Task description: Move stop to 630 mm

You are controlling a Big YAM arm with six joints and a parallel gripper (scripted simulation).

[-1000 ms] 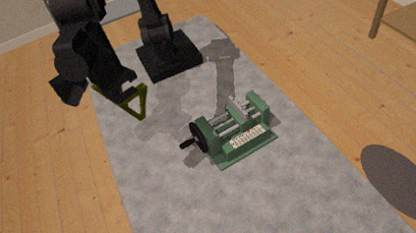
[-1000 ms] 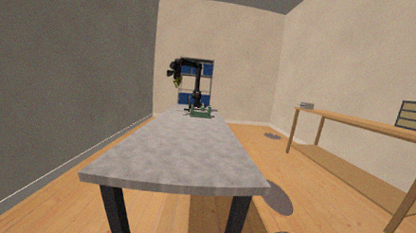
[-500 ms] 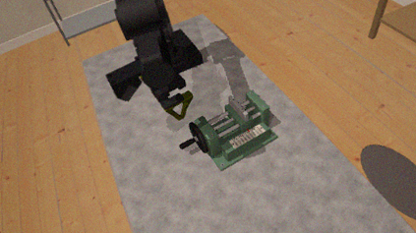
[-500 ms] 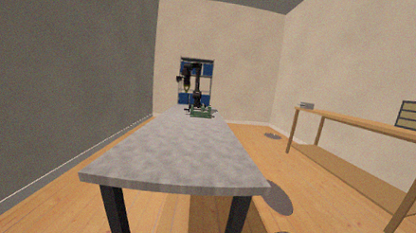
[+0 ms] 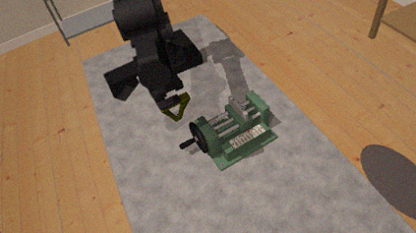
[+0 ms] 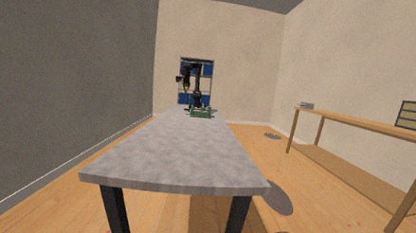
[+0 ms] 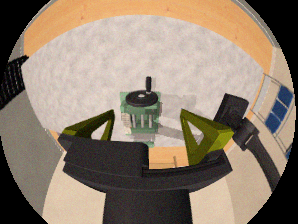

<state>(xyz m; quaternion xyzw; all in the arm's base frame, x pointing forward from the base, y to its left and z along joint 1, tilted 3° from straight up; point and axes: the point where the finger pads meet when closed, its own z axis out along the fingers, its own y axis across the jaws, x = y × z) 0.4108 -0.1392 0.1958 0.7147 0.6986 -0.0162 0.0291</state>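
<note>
Right now the black handwheel is 17 cm below my hand and 3 cm to the left of it. Round my hand: grey stop block: 18 cm to the left, 13 cm below, 3 cm ahead.
</note>
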